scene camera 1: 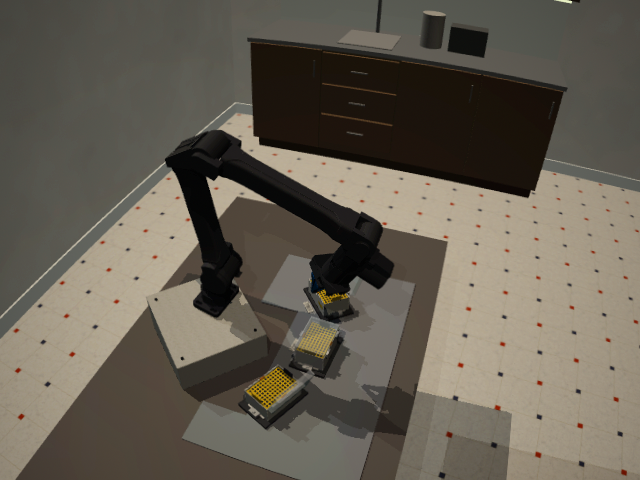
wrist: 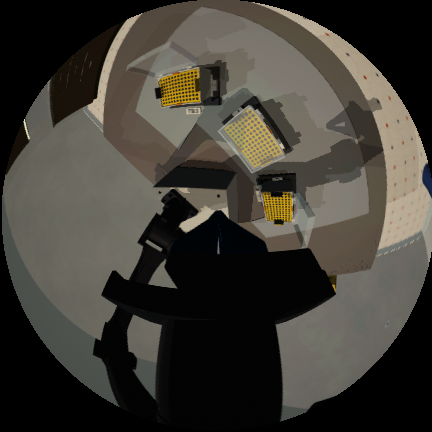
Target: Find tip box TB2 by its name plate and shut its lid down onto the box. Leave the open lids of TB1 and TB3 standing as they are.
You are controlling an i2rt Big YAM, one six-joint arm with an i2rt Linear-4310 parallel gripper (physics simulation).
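Places are measured from the arm's base along level axes (x down, y right, z back), in millimetres.
Pixels of known places: gripper, fingertip midpoint: [scene camera 1: 313, 292] [wrist: 217, 215]; arm's base, origin of the base link: [scene camera 1: 216, 297] [wrist: 179, 204].
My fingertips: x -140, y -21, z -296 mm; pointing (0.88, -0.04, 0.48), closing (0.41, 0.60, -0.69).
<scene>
Ahead of a thing's pixels: the offset from my fingertips to its middle. "*": to the spot under its first point. Level surfaces: height alone.
The middle box @(dx +218, dy -19, dz +6 mm) [scene camera 1: 316, 341] [wrist: 252, 140] has its clear lid lying down over its yellow rack; its name plate is not readable, and any small gap under the lid cannot be told. The box TB3 @(dx +224, dy -214, dz +60 mm) [scene camera 1: 337, 306] [wrist: 179, 89] stands farther back, its name plate @(* dx +255, dy -169, dz +96 mm) [wrist: 193, 111] readable and its lid @(* dx +153, dy -266, dz -10 mm) [wrist: 167, 56] standing open. The near box @(dx +192, dy +178, dz +24 mm) [scene camera 1: 271, 388] [wrist: 278, 206] also has its lid [scene camera 1: 303, 383] [wrist: 305, 220] open; its plate is not readable. My gripper [scene camera 1: 315, 283] [wrist: 217, 215] is shut and empty, above the boxes, overlapping TB3 in the scene view.
The boxes stand on a grey mat @(dx +257 mm) [scene camera 1: 289, 457] on a brown surface @(dx +260 mm) [scene camera 1: 124, 408]. The arm's pale base block [scene camera 1: 211, 341] is left of the boxes. My arm [scene camera 1: 289, 196] arches over from it. A dark cabinet [scene camera 1: 356, 113] stands far back against the wall.
</scene>
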